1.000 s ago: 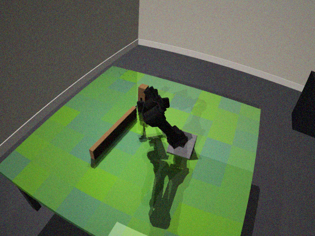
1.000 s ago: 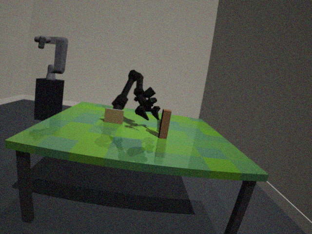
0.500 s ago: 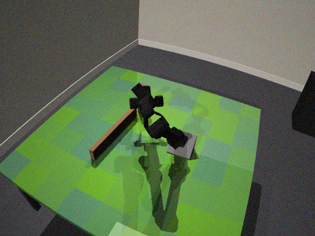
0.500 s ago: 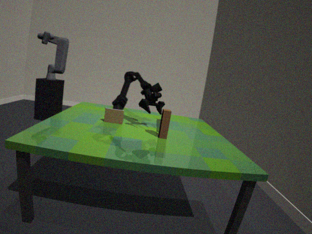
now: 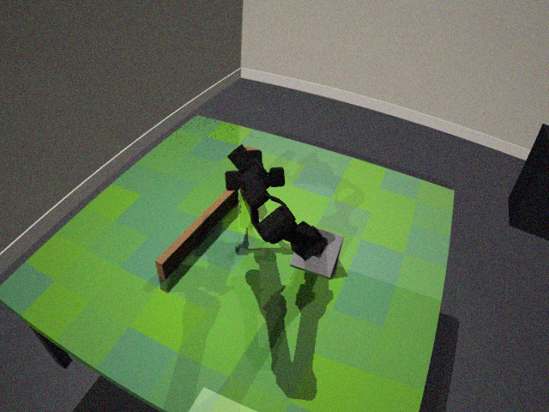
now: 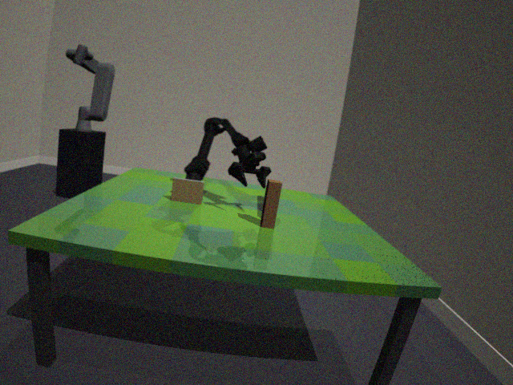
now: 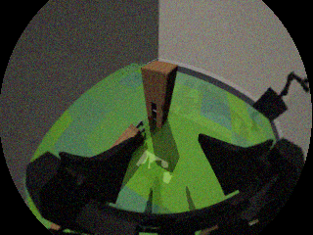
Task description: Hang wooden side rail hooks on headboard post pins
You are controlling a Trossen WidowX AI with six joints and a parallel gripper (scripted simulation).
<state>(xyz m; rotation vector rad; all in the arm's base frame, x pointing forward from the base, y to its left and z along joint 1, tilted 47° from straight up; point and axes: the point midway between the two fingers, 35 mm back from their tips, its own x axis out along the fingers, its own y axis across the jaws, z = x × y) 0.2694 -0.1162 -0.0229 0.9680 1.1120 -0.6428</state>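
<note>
Right now my gripper tip is 9 cm to the left of the headboard post, 6 cm short of it and 4 cm above it.
</note>
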